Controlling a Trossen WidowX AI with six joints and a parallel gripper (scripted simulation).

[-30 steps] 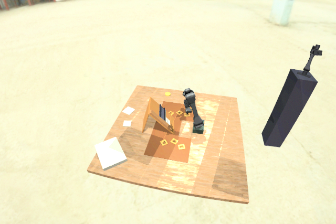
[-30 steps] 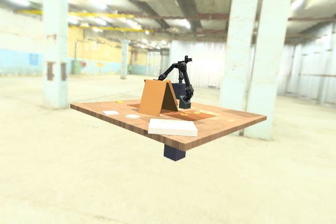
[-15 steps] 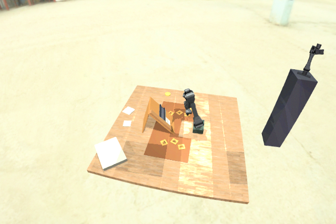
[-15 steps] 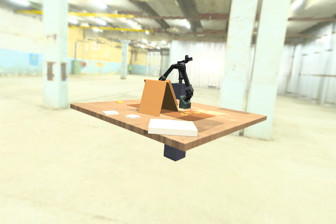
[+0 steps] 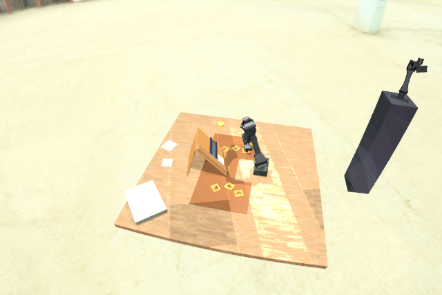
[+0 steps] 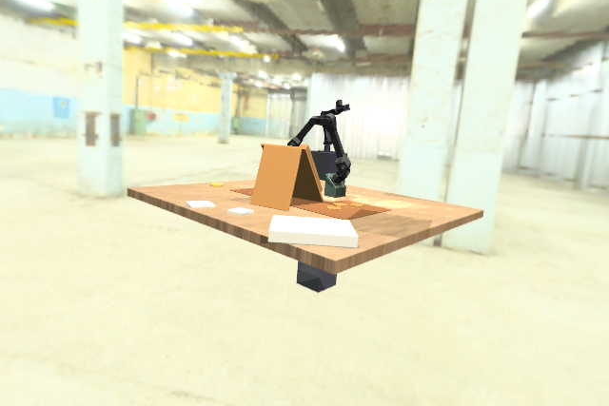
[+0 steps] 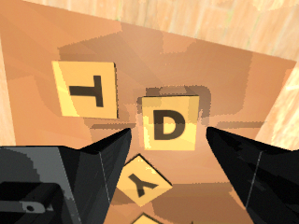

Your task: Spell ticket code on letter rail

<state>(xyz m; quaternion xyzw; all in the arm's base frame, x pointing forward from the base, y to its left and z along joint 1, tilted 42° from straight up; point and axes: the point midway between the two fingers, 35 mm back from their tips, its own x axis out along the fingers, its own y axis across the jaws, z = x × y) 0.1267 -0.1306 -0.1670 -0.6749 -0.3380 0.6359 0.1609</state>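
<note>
Right now the yellow letter tile is 20 mm below my gripper tip. Also, from my gripper tip: yellow disc 320 mm to the right, 280 mm ahead, 10 mm below; white ticket 230 mm to the left, 170 mm ahead, 60 mm above; brown mat 210 mm to the left, 80 mm ahead, 20 mm below.
</note>
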